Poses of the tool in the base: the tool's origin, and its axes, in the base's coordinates. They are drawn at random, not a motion.
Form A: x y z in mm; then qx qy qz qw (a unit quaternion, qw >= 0).
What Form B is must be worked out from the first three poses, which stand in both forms.
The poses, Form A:
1: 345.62 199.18 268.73 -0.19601 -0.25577 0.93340 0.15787
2: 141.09 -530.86 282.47 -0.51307 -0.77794 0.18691 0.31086
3: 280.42 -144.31 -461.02 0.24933 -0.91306 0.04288 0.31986
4: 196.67 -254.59 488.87 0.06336 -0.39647 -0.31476 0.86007
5: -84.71 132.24 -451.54 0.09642 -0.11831 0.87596 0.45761
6: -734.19 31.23 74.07 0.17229 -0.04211 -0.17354 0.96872
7: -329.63 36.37 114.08 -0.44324 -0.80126 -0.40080 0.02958
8: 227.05 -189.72 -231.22 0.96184 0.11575 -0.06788 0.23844
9: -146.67 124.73 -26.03 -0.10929 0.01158 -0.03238 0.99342
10: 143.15 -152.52 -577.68 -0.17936 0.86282 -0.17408 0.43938
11: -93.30 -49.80 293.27 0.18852 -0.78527 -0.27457 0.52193
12: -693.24 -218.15 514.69 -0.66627 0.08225 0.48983 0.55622
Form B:
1: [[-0.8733 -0.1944 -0.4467 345.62], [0.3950 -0.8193 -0.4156 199.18], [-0.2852 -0.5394 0.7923 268.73], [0 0 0 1]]
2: [[-0.2803 0.6821 -0.6755 141.09], [0.9145 0.4036 0.0282 -530.86], [0.2919 -0.6098 -0.7369 282.47], [0 0 0 1]]
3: [[-0.6710 -0.4827 -0.5627 280.42], [-0.4279 0.8720 -0.2378 -144.31], [0.6055 0.0812 -0.7917 -461.02], [0 0 0 1]]
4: [[0.4875 0.4912 -0.7219 196.67], [-0.5917 0.7938 0.1406 -254.59], [0.6421 0.3586 0.6776 488.87], [0 0 0 1]]
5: [[-0.5626 -0.8245 0.0606 -84.71], [0.7789 -0.5532 -0.2955 132.24], [0.2772 -0.1190 0.9534 -451.54], [0 0 0 1]]
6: [[0.9362 0.3217 -0.1414 -734.19], [-0.3507 0.8804 -0.3192 31.23], [0.0218 0.3484 0.9371 74.07], [0 0 0 1]]
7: [[-0.6053 0.7340 0.3079 -329.63], [0.6866 0.2858 0.6685 36.37], [0.4027 0.6161 -0.6770 114.08], [0 0 0 1]]
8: [[0.9640 0.2550 -0.0754 227.05], [0.1903 -0.8595 -0.4744 -189.72], [-0.1858 0.4430 -0.8771 -231.22], [0 0 0 1]]
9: [[0.9976 0.0618 0.0301 -146.67], [-0.0669 0.9740 0.2164 124.73], [-0.0159 -0.2179 0.9758 -26.03], [0 0 0 1]]
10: [[-0.5495 -0.1565 0.8207 143.15], [-0.4625 0.8751 -0.1428 -152.52], [-0.6958 -0.4580 -0.5533 -577.68], [0 0 0 1]]
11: [[-0.3841 -0.0095 -0.9232 -93.30], [-0.5827 0.7781 0.2344 -49.80], [0.7162 0.6280 -0.3044 293.27], [0 0 0 1]]
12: [[0.5066 -0.6545 -0.5612 -693.24], [0.4353 -0.3677 0.8218 -218.15], [-0.7442 -0.6606 0.0986 514.69], [0 0 0 1]]
